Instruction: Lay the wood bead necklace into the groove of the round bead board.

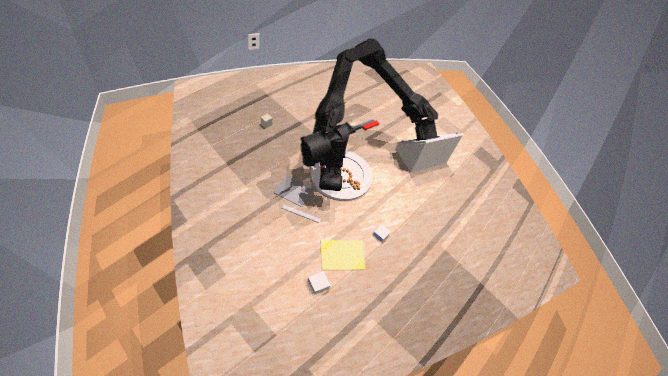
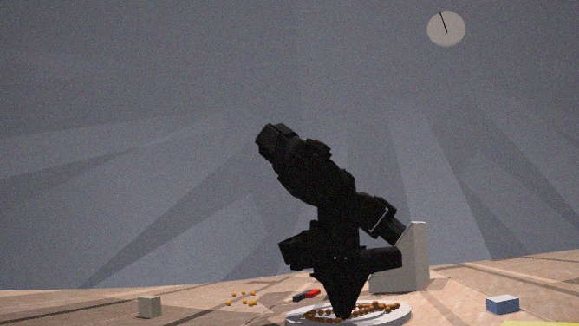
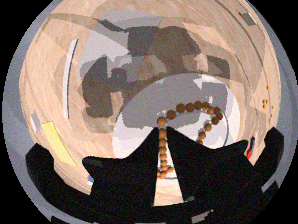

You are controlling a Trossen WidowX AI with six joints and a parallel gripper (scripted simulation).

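Now: the grey sheet 11 cm ahead of my gripper tip and 1 cm below it. From my gripper tip the other things lie so: yellow sheet: 25 cm to the left, 4 cm ahead, 1 cm below; blue block: 22 cm to the left, 9 cm behind, 1 cm below; stick: 12 cm ahead, 9 cm to the left, 1 cm below.
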